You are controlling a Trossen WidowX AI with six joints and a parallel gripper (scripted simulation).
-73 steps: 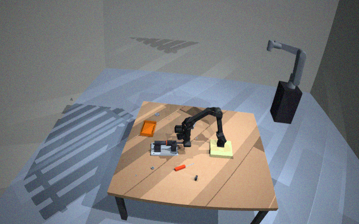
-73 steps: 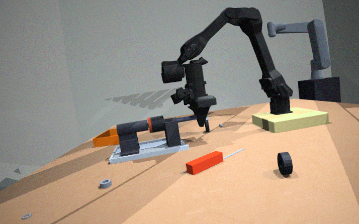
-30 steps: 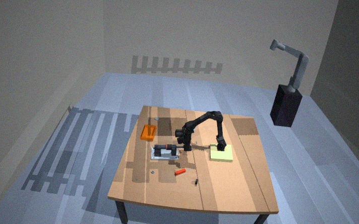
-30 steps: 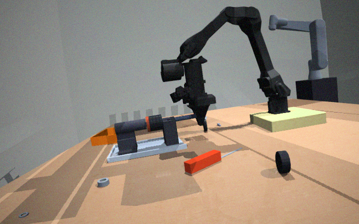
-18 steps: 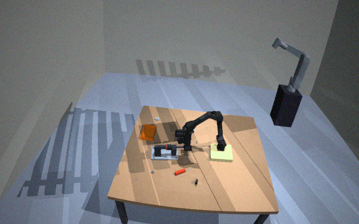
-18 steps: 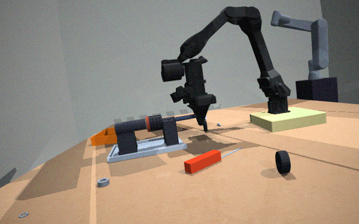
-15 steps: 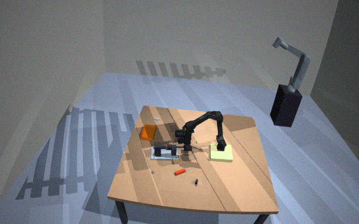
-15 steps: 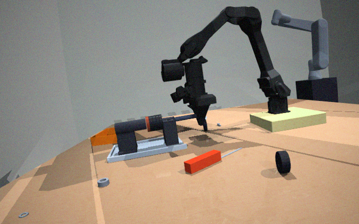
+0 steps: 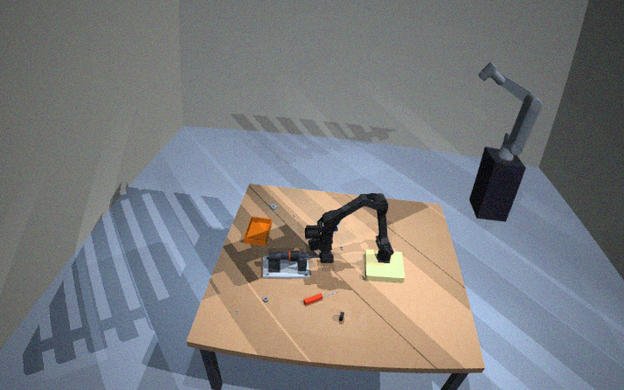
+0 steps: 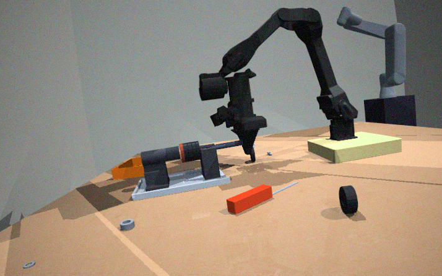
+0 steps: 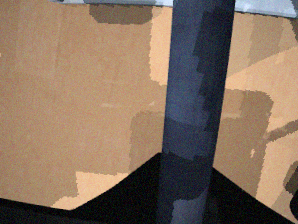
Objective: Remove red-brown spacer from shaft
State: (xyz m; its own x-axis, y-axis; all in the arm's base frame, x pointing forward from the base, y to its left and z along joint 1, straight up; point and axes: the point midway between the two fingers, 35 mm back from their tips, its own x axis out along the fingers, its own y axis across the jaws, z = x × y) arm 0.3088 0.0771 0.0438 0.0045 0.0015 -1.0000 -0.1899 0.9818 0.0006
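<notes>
Now: gripper tip 80 mm short of the shaft, 10 mm to the right of it and 30 mm below it. From my gripper tip the other things lie so: orange tray: 380 mm ahead, 210 mm to the right, 40 mm below; then red-brown spacer: 170 mm ahead, 30 mm to the left, 30 mm above; then dark spacer: 150 mm ahead, 30 mm to the left, 30 mm above.
</notes>
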